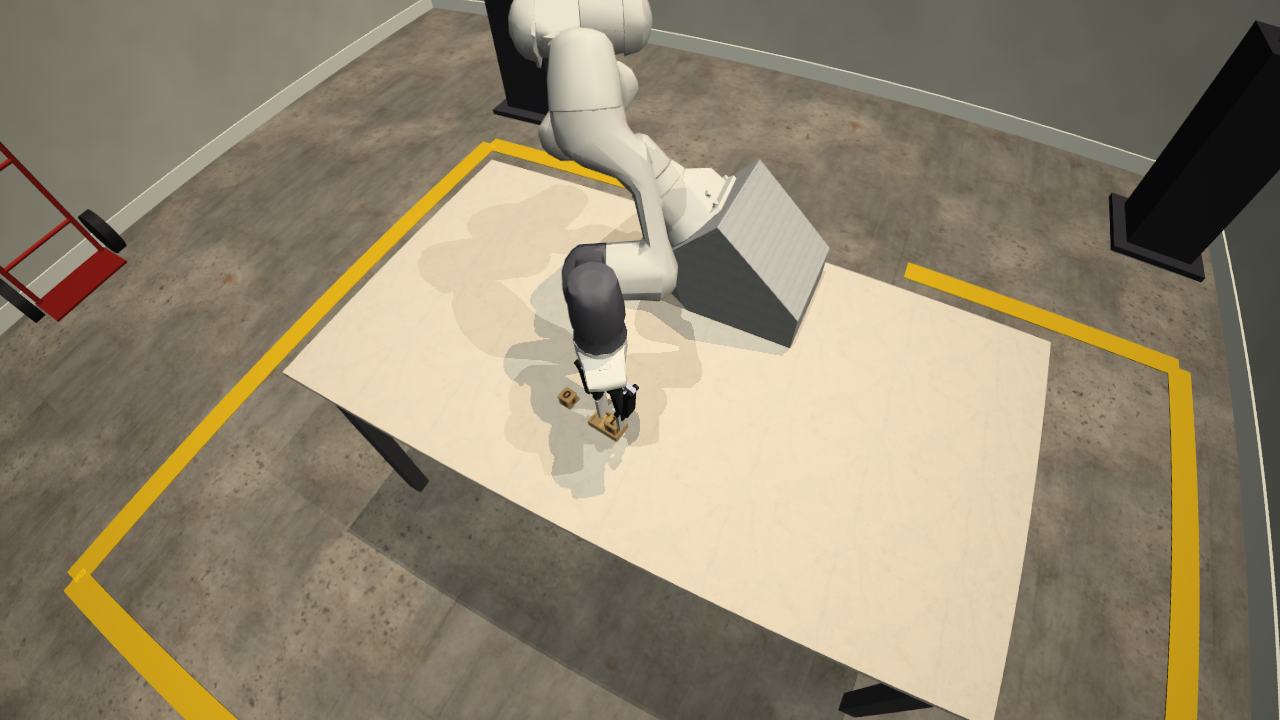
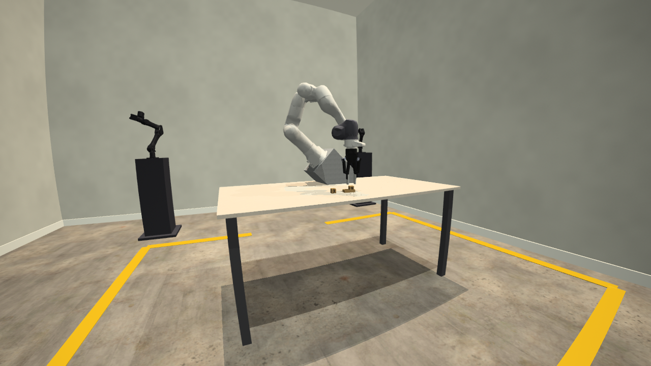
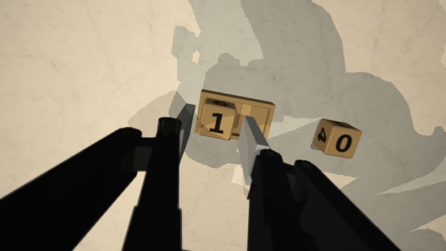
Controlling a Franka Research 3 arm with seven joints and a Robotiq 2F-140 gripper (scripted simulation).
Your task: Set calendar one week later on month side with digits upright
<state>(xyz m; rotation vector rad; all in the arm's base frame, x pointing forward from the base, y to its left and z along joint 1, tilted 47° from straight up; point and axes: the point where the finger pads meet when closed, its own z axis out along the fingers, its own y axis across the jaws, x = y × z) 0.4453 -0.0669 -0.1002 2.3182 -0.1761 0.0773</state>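
The wooden tray is 2 cm to the right of my hand and 7 cm below it. Round my hand: wooden digit cube 2 cm behind, 12 cm to the right, 7 cm below.
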